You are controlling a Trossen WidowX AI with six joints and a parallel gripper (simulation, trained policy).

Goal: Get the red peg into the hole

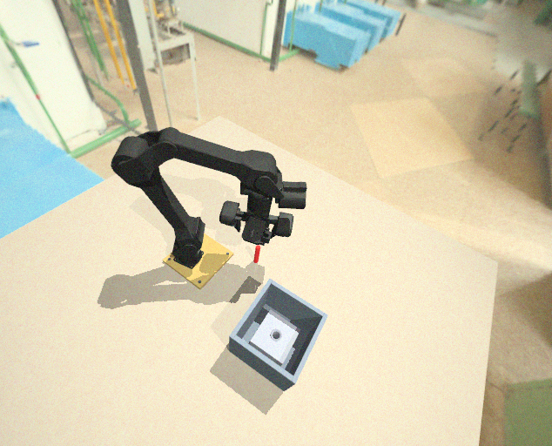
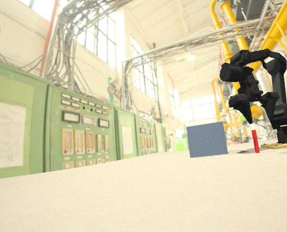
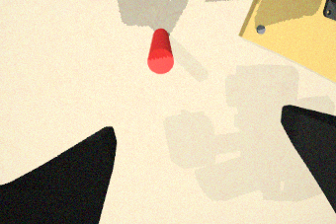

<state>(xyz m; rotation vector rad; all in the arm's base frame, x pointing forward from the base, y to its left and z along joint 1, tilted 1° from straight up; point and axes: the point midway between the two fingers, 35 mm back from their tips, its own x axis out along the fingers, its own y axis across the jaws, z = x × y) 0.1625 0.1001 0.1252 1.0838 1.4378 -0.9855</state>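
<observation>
Now: the red peg 20 mm ahead of my gripper tip, 20 mm to the right of it and 60 mm below it. Also, from my gripper tip: pale plate: 160 mm ahead, 220 mm to the right, 60 mm below.
</observation>
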